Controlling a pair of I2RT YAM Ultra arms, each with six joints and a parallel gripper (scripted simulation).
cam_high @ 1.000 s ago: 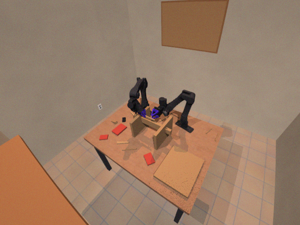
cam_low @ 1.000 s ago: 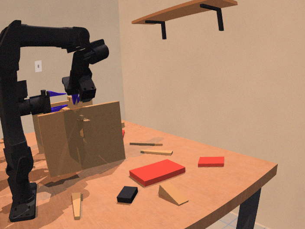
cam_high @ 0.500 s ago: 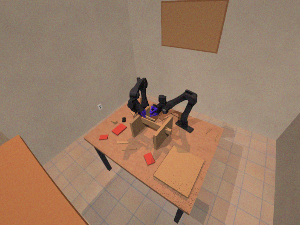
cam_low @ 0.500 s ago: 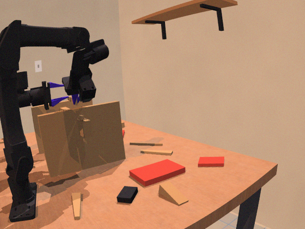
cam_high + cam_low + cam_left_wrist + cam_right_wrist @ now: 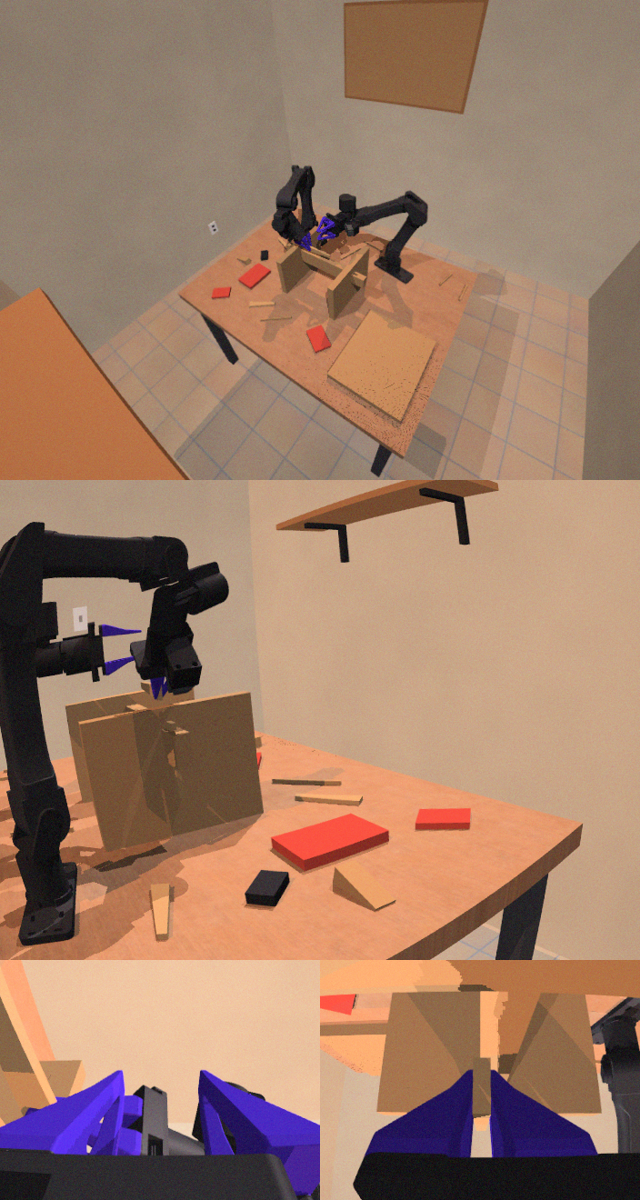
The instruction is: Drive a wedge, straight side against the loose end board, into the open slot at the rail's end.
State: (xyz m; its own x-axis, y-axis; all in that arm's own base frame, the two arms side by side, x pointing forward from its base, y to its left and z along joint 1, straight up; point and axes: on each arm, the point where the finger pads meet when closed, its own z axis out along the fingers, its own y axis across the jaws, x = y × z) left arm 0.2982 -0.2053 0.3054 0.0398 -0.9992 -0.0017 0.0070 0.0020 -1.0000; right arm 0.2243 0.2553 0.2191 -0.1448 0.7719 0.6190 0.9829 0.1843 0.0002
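My right hand is 7 cm above the rail, 6 cm to the right of it and 1 cm past it. Round my right hand: black block 33 cm to the right, 21 cm below; then flat panel 47 cm to the left, 21 cm below, 19 cm ahead.
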